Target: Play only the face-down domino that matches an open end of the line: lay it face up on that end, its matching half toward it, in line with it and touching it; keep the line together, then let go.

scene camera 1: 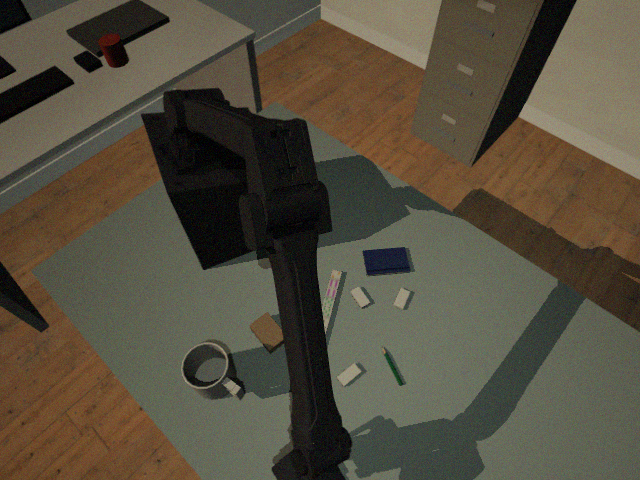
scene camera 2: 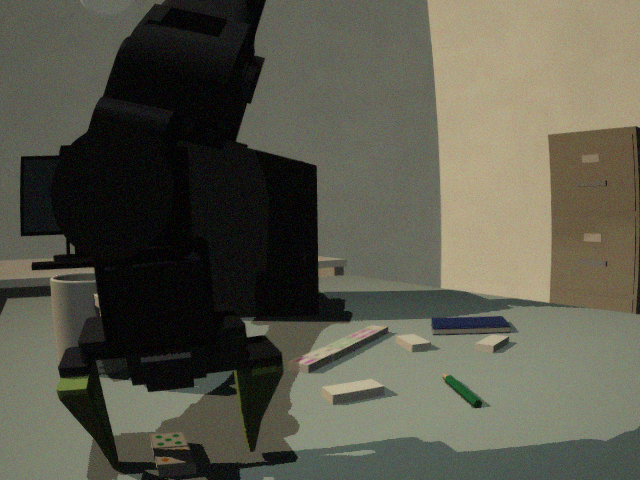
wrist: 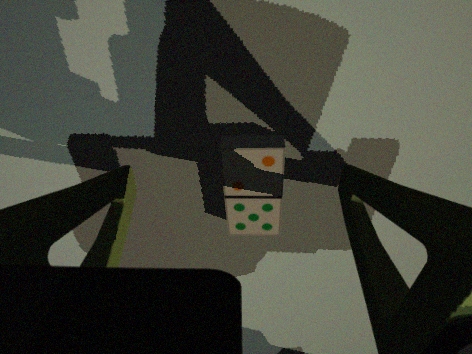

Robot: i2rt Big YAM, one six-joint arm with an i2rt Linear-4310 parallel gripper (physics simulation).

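Note:
One domino lies face up, with five green pips on one half and two orange pips on the other. My gripper is wide open, its fingers on either side of this domino and apart from it. The line of face-up dominoes lies farther back; the arm hides part of it in scene camera 1. Face-down dominoes lie beside it: one nearer, one behind, and one farther right.
A dark blue book lies behind the face-down dominoes. A green pencil lies at the right. A grey mug and a brown block stand left of the line. The arm's shadow crosses the mat.

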